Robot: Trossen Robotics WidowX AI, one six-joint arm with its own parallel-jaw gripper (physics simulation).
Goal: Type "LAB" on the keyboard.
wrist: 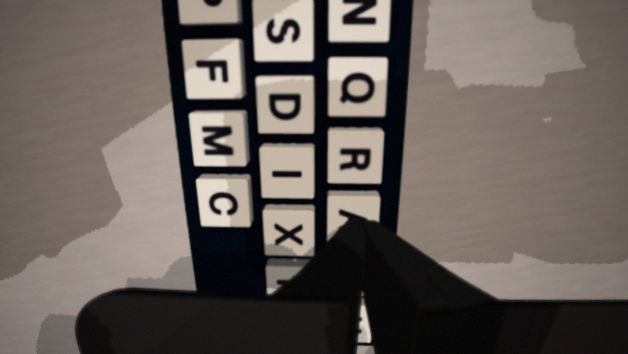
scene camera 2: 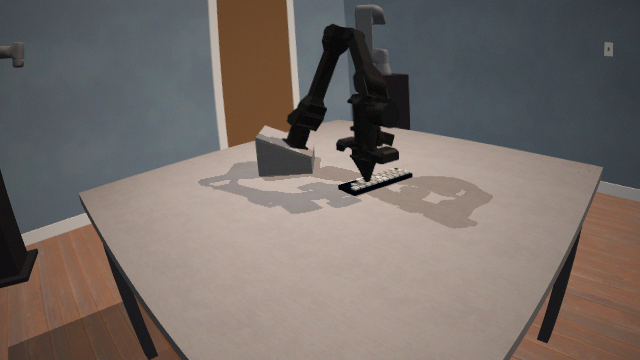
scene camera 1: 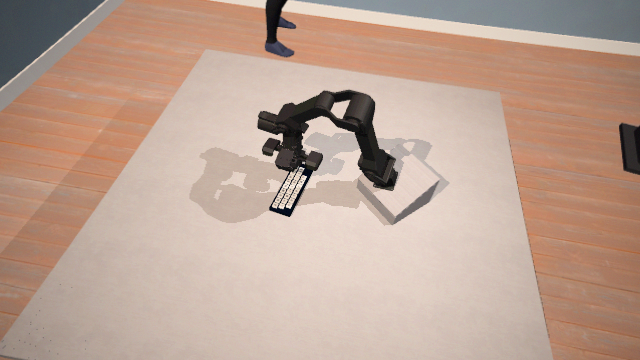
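Seen in the pictures: gripper, fingertip midpoint: [wrist: 360, 234] [scene camera 2: 367, 181] [scene camera 1: 292, 171]; arm's base at its link origin: [scene camera 2: 294, 144] [scene camera 1: 385, 179].
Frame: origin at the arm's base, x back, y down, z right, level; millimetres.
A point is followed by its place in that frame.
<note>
The dark blue keyboard [scene camera 1: 281, 212] {x -259, y 66, z -209 mm} [scene camera 2: 346, 188] {x -277, y 64, z -2 mm} [wrist: 398, 100] {x -305, y 64, z -93 mm} with cream letter keys lies flat on the table. My gripper [scene camera 1: 296, 169] {x -297, y 52, z -55 mm} [scene camera 2: 368, 179] {x -297, y 52, z -55 mm} [wrist: 360, 234] {x -297, y 52, z -55 mm} is shut and empty, pointing down with its tips at the A key [wrist: 367, 202] {x -299, y 58, z -62 mm} in the wrist view. The tips cover the lower part of that key; I cannot tell whether they touch or press it. The R key [wrist: 342, 175] {x -291, y 59, z -71 mm} is beside it, and the X key [wrist: 272, 217] {x -270, y 58, z -55 mm} is in the middle row. A key below A is mostly hidden behind the fingers. The L and B letters do not show in the wrist view.
My arm's grey wedge-shaped base [scene camera 1: 405, 185] {x 63, y -12, z -6 mm} [scene camera 2: 285, 162] {x -44, y 36, z 56 mm} stands on the table [scene camera 1: 300, 290] {x -101, y 75, z -406 mm} [scene camera 2: 300, 280] {x -571, y 75, z 285 mm} near the keyboard. Beyond the table are a person's legs [scene camera 1: 272, 25], a grey arm [scene camera 2: 364, 27] on a dark stand [scene camera 2: 400, 100], and a brown door [scene camera 2: 257, 65].
</note>
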